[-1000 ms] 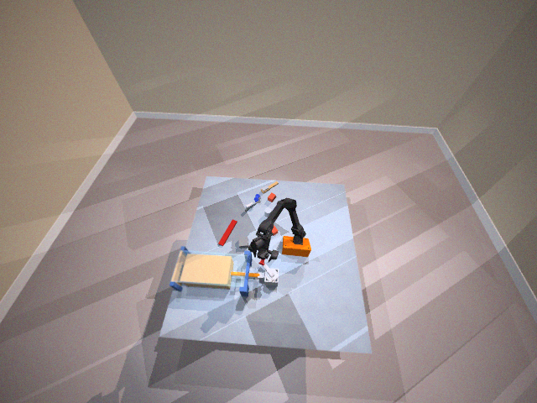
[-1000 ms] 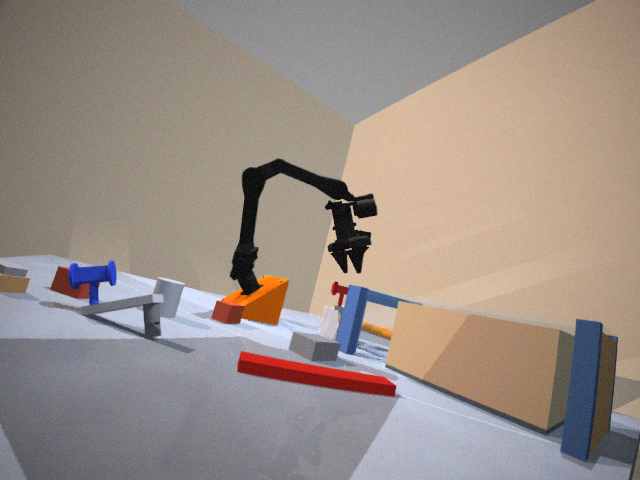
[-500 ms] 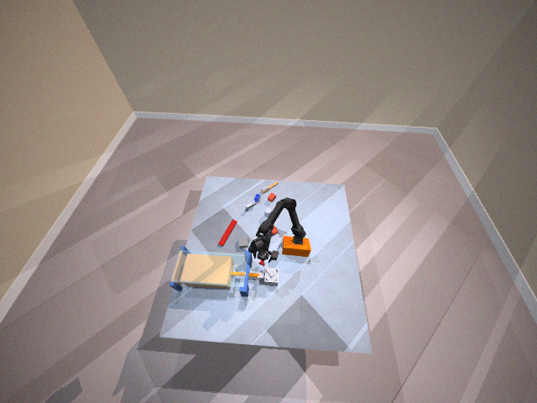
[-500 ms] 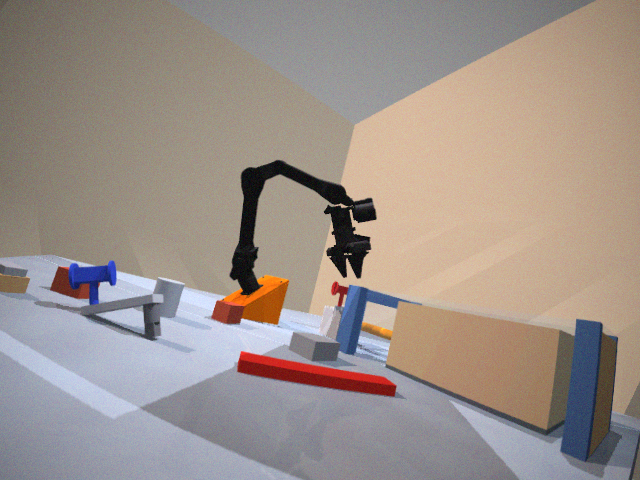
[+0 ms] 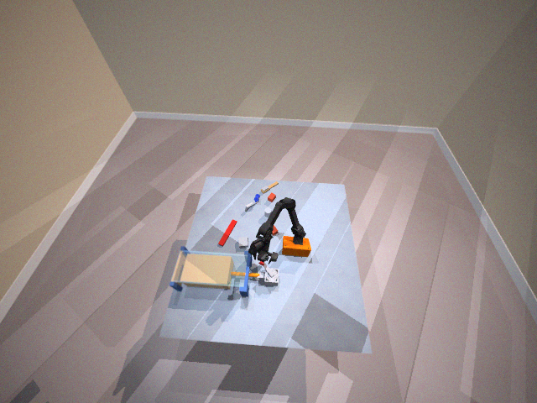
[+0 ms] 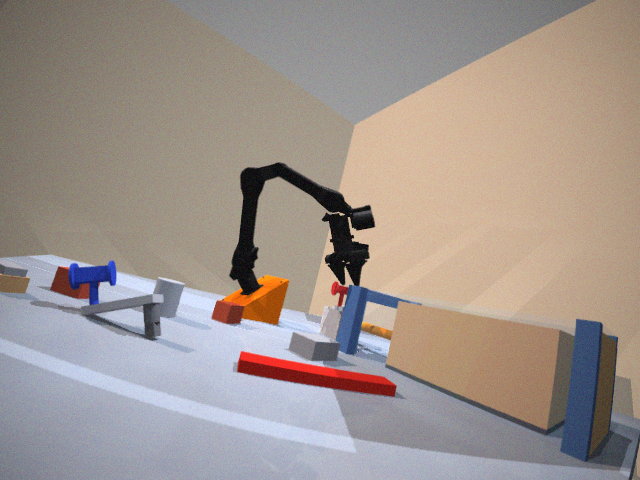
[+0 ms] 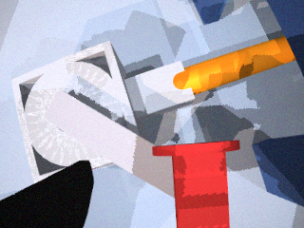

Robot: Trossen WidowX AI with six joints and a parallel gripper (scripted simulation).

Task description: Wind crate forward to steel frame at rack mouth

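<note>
My gripper tip is now 30 mm above the red knob, 20 mm to the left of it and 10 mm past it. Round my gripper tip: blue frame: 90 mm ahead, 60 mm below, 50 mm to the left; winch: 130 mm below, 80 mm behind, 60 mm to the left; red-knobbed winch handle: 60 mm below, 30 mm behind, 10 mm to the left.
</note>
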